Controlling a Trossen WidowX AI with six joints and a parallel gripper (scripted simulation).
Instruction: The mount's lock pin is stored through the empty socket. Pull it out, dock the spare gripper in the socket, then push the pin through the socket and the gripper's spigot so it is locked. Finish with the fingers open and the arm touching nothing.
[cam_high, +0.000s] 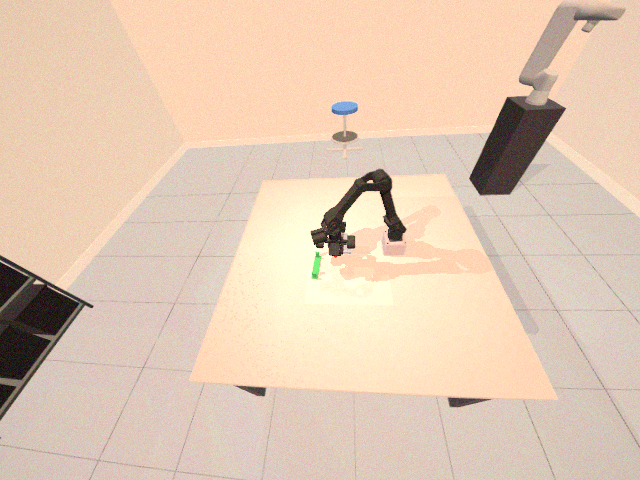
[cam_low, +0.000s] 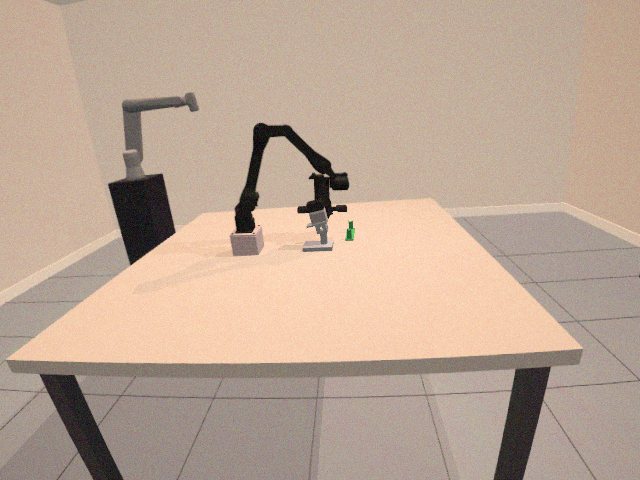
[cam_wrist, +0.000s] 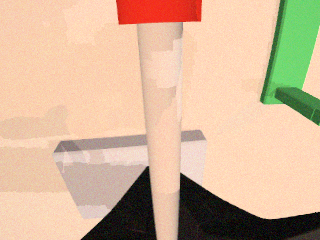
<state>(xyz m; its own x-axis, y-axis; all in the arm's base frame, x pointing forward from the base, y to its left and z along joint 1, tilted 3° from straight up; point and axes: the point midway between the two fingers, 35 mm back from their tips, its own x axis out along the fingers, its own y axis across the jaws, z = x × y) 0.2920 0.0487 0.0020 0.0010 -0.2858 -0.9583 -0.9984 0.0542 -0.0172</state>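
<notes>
Now: gripper tip 4 cm to the left of the mount and 1 cm past it. The rest, counted from my gripper tip: spare gripper: 8 cm above, 5 cm to the right, 1 cm behind; then green cradle: 10 cm ahead, 8 cm to the left, 2 cm below.
</notes>
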